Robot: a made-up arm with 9 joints. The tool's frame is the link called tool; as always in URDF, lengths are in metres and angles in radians. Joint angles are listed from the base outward. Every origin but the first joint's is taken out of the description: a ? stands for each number. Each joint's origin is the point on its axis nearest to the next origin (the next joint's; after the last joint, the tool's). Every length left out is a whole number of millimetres.
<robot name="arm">
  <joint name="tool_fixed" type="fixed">
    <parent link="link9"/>
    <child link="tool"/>
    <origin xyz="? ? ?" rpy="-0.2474 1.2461 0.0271"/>
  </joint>
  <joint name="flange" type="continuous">
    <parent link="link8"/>
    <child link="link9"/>
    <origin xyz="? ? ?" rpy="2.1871 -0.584 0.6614"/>
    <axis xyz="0 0 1"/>
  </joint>
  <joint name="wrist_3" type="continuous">
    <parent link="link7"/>
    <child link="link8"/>
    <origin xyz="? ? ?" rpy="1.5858 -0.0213 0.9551"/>
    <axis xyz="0 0 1"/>
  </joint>
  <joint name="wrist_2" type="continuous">
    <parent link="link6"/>
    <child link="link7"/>
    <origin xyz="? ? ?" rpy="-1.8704 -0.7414 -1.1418"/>
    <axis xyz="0 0 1"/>
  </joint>
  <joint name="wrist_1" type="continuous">
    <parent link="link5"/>
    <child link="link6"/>
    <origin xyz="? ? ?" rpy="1.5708 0 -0.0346"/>
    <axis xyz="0 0 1"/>
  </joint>
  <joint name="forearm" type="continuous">
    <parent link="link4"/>
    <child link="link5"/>
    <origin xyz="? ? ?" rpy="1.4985 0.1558 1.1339"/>
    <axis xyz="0 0 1"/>
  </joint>
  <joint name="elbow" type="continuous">
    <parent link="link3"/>
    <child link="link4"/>
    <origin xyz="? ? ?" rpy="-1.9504 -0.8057 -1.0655"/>
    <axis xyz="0 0 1"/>
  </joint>
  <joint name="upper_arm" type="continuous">
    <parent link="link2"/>
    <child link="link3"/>
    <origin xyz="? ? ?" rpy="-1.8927 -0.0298 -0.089"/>
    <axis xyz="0 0 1"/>
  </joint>
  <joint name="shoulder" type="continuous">
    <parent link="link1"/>
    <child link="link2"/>
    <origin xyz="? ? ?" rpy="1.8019 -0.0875 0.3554"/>
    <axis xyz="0 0 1"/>
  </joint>
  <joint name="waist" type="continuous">
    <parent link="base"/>
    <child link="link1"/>
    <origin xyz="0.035 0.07 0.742" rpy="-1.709 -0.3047 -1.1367"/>
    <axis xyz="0 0 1"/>
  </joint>
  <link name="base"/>
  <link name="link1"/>
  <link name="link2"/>
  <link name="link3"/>
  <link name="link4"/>
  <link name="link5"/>
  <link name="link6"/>
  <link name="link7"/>
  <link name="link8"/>
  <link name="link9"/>
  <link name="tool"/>
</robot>
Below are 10 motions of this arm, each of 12 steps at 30 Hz.
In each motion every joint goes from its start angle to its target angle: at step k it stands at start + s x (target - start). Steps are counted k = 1, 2, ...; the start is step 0. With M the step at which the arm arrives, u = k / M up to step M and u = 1 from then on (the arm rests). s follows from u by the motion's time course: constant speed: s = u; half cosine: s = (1 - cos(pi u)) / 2; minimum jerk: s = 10 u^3 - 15 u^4 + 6 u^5.
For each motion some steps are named. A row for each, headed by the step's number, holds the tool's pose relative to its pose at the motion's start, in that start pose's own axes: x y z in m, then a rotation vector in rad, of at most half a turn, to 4 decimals.
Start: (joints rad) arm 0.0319 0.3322 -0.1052 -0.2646 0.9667 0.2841 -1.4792 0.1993 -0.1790
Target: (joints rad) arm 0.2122 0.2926 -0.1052 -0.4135 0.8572 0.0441 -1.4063 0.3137 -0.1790
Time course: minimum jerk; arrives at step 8
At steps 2, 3, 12:
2: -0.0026 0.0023 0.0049 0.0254 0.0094 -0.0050
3: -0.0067 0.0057 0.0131 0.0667 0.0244 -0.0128
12: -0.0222 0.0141 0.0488 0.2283 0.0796 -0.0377

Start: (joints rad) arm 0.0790 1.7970 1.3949 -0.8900 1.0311 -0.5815 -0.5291 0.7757 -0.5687
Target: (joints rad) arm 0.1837 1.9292 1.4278 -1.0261 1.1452 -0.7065 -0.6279 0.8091 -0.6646
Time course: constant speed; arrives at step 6
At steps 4, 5, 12:
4: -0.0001 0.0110 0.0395 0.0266 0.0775 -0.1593
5: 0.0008 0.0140 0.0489 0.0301 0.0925 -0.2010
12: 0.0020 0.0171 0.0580 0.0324 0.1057 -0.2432

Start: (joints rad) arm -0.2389 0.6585 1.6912 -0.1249 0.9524 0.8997 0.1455 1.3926 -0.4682
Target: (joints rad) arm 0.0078 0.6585 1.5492 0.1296 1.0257 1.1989 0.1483 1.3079 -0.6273
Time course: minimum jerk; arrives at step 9
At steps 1, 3, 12:
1: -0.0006 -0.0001 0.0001 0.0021 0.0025 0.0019
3: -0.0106 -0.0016 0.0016 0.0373 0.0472 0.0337
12: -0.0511 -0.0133 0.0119 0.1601 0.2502 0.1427

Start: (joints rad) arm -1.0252 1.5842 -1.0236 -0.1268 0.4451 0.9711 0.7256 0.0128 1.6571
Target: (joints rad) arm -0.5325 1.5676 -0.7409 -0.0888 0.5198 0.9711 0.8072 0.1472 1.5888
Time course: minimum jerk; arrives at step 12
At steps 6, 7, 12:
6: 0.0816 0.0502 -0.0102 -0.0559 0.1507 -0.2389
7: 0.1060 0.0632 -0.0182 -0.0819 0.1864 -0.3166
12: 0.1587 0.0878 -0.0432 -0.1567 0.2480 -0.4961

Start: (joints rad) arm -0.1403 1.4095 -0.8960 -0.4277 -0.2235 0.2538 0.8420 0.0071 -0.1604
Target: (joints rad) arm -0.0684 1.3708 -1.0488 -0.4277 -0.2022 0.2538 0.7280 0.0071 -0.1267
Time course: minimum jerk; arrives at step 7
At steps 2, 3, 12:
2: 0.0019 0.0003 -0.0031 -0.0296 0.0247 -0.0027
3: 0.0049 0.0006 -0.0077 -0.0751 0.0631 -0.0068
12: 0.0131 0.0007 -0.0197 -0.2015 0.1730 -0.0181

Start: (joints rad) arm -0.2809 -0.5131 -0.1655 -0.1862 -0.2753 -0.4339 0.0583 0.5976 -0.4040
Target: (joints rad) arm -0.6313 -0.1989 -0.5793 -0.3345 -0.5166 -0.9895 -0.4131 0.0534 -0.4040
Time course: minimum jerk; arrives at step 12
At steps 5, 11, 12:
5: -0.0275 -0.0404 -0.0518 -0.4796 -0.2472 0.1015
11: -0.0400 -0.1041 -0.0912 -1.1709 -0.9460 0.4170
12: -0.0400 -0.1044 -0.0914 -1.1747 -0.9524 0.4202

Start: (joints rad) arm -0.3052 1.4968 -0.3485 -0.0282 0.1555 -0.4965 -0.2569 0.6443 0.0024
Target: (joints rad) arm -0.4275 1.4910 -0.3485 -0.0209 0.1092 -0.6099 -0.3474 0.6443 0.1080
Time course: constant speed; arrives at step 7
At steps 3, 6, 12:
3: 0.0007 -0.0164 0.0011 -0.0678 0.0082 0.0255
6: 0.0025 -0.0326 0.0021 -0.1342 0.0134 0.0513
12: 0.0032 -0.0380 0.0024 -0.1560 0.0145 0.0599

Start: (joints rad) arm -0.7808 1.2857 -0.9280 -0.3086 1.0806 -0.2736 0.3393 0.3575 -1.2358
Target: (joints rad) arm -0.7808 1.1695 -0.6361 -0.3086 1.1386 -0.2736 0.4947 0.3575 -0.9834
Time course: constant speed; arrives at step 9
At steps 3, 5, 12:
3: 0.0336 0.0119 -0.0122 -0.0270 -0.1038 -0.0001
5: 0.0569 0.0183 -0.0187 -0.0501 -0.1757 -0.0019
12: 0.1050 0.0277 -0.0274 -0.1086 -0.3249 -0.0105

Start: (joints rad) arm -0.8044 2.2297 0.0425 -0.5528 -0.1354 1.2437 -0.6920 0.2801 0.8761
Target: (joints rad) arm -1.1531 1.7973 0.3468 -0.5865 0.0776 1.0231 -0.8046 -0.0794 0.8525
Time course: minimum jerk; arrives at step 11
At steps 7, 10, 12:
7: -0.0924 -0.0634 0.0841 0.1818 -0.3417 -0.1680
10: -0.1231 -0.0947 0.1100 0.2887 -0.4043 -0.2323
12: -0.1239 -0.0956 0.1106 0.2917 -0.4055 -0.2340

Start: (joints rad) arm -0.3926 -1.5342 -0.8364 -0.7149 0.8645 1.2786 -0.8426 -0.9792 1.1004
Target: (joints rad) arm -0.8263 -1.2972 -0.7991 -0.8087 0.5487 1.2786 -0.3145 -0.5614 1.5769
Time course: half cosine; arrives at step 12
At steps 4, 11, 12:
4: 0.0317 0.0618 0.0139 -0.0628 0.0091 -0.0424
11: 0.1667 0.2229 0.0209 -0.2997 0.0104 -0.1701
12: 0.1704 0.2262 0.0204 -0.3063 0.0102 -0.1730

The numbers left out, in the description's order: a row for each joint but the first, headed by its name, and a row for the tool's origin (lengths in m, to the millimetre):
tool: -0.029 0.001 0
flange: -0.023 -0.021 0
wrist_3: -0.028 0.011 0
wrist_2: -0.075 -0.016 0
wrist_1: -0.029 -0.021 0
forearm: -0.086 0.002 0
elbow: -0.049 -0.128 0
upper_arm: -0.11 -0.275 0
shoulder: -0.068 -0.026 0

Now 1 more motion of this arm.
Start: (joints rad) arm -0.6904 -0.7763 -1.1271 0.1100 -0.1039 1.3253 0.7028 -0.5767 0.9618
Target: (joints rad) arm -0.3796 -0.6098 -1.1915 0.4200 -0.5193 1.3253 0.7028 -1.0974 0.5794
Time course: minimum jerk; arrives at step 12
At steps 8, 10, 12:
8: -0.0323 -0.0497 -0.1086 -0.2169 -0.1230 -0.4131
10: -0.0357 -0.0596 -0.1320 -0.2615 -0.1581 -0.5189
12: -0.0363 -0.0616 -0.1366 -0.2706 -0.1655 -0.5408

